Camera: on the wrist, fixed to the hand. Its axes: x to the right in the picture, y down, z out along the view.
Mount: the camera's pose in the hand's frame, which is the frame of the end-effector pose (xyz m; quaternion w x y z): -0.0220 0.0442 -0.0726 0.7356 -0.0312 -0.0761 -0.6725
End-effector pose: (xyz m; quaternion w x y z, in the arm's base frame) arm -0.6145 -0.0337 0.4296 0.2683 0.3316 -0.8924 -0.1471
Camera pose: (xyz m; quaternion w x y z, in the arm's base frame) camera -0.5813 0.0075 0.4997 0.0409 0.8245 -0.4493 -0.3417
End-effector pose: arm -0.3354 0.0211 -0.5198 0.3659 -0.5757 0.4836 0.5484
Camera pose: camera -0.3561 -0.0563 -0.4838 0.6568 -0.7184 -0.0764 0.2162
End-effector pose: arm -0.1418 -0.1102 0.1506 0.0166 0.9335 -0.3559 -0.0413
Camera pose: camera -0.1810 -0.1284 0.2270 0.0135 -0.9223 -0.3660 0.1237
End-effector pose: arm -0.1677 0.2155 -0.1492 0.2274 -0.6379 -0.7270 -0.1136
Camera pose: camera -0.1091 0.1703 -0.1020 0.0157 0.0039 -0.9774 -0.2106
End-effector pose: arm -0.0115 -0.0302 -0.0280 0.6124 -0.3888 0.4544 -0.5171
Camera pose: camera -0.0699 -0.0017 -0.0871 0.1252 -0.6500 0.0423 -0.7484
